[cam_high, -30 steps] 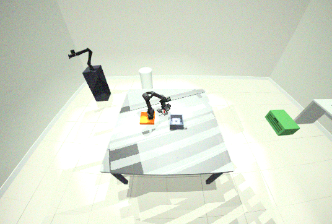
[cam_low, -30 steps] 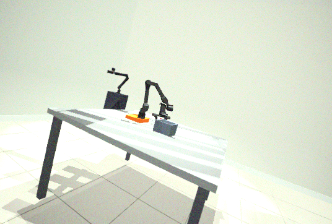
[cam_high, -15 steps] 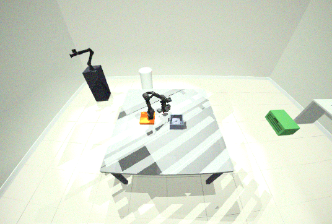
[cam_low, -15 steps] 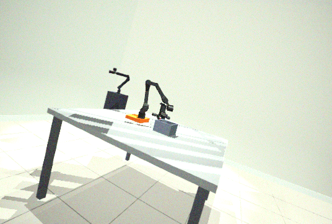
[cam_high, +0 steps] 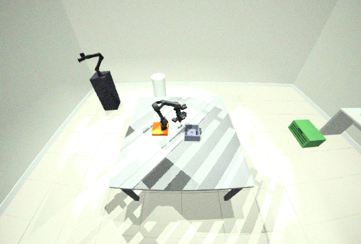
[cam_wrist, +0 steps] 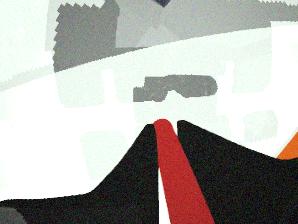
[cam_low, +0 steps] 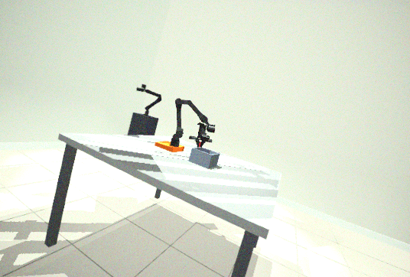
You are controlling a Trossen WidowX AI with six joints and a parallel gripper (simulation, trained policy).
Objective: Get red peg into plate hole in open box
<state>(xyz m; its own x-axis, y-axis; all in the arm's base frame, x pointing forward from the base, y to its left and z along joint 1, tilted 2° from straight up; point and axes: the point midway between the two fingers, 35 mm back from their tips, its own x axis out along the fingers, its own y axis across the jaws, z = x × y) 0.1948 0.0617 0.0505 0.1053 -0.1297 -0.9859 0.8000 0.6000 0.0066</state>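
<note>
The grey box is 160 mm to the right of my gripper tip, 110 mm ahead of it and 30 mm below it. Also, from my gripper tip: red peg (20 mm above, 10 mm to the left, 10 mm behind).
</note>
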